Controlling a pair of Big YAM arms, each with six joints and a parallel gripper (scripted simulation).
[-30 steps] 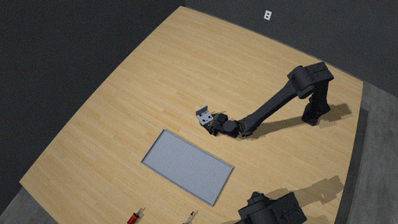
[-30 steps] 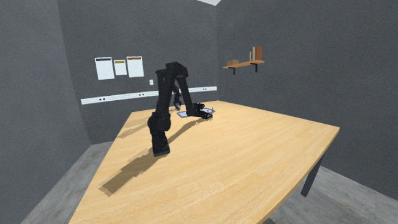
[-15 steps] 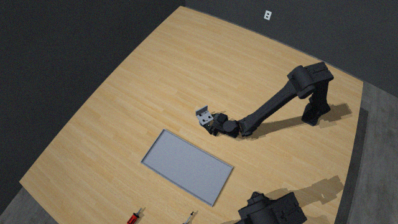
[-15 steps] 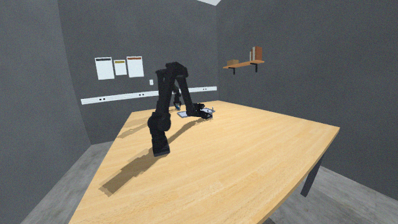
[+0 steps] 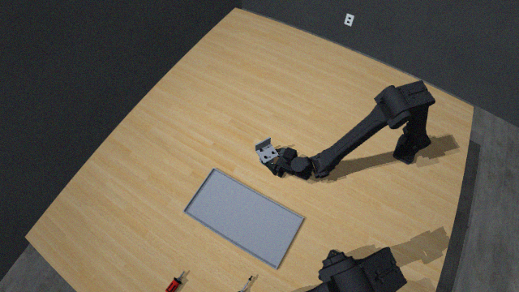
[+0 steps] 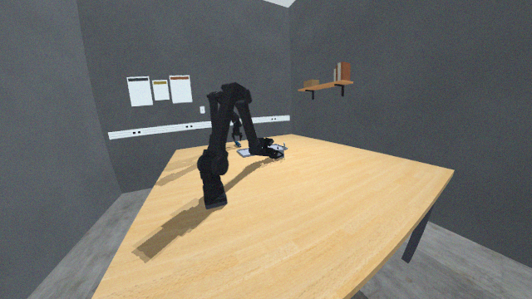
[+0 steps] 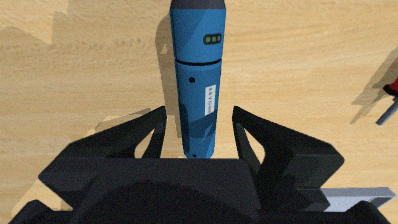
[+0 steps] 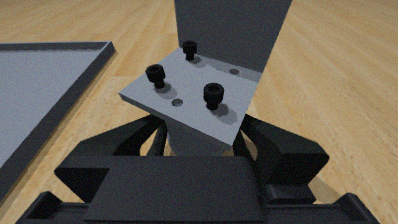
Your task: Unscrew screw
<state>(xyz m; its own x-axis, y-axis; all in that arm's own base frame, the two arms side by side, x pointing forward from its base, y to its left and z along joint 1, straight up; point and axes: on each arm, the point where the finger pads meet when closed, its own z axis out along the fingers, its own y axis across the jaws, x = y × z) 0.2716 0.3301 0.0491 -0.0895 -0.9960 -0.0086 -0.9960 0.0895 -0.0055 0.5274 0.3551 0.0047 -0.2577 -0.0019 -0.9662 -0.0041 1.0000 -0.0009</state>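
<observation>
Right now the joint module is 1 cm above my right hand. Also, from my right hand: grey bracket (5 cm above); grey tray (8 cm behind, 25 cm to the left, 2 cm below).
</observation>
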